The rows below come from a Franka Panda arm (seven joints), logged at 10 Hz.
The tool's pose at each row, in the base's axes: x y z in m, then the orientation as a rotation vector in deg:
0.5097 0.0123 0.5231 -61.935 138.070 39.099
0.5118 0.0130 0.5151 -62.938 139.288 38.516
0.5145 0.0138 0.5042 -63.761 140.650 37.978
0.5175 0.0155 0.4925 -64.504 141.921 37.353
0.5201 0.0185 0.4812 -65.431 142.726 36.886
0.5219 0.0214 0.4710 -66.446 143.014 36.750
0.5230 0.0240 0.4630 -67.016 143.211 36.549
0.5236 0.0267 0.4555 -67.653 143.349 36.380
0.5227 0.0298 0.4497 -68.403 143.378 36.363
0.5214 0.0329 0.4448 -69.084 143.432 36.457
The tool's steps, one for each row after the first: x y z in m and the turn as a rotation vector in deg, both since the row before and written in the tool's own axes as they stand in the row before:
0.0027 -0.0033 0.0071 -0.025 1.518 -0.083
0.0036 -0.0045 0.0097 -0.035 1.546 0.094
0.0030 -0.0044 0.0110 0.052 1.443 0.083
0.0020 -0.0033 0.0114 -0.043 1.139 -0.198
0.0018 -0.0024 0.0103 -0.216 0.731 -0.425
0.0013 -0.0015 0.0083 -0.042 0.453 -0.240
0.0013 -0.0009 0.0078 -0.073 0.436 -0.296
0.0011 0.0009 0.0065 -0.189 0.388 -0.381
0.0009 0.0015 0.0057 -0.252 0.363 -0.315

